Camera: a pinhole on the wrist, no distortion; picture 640 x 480 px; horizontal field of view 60.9 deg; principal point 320.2 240.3 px. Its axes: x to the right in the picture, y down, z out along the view. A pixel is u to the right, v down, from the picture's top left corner.
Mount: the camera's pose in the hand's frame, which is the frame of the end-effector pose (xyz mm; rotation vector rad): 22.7 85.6 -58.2 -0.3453 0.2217 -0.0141
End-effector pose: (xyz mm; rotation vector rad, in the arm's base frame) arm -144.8 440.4 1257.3 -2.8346 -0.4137 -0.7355
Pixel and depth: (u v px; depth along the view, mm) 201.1 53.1 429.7
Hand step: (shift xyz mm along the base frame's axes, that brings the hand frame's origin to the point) 234.6 15.7 -345.2
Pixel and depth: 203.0 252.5 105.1
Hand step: 77.2 -101.7 -37.8
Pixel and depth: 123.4 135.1 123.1
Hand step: 71.1 -81.6 -70.1
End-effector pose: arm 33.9 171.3 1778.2 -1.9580 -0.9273 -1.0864
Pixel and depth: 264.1 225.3 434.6
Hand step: 350.2 202.6 -127.5
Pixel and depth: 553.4 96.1 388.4
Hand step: 312.4 259.9 96.8
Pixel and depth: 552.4 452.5 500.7
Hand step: 598.3 112.5 83.1
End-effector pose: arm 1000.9 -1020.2 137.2 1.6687 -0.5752 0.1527
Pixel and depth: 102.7 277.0 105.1
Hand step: -64.5 -53.5 108.5
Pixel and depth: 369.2 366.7 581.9
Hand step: -104.3 -485.7 362.0
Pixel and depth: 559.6 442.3 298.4
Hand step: 23.5 -224.4 311.4
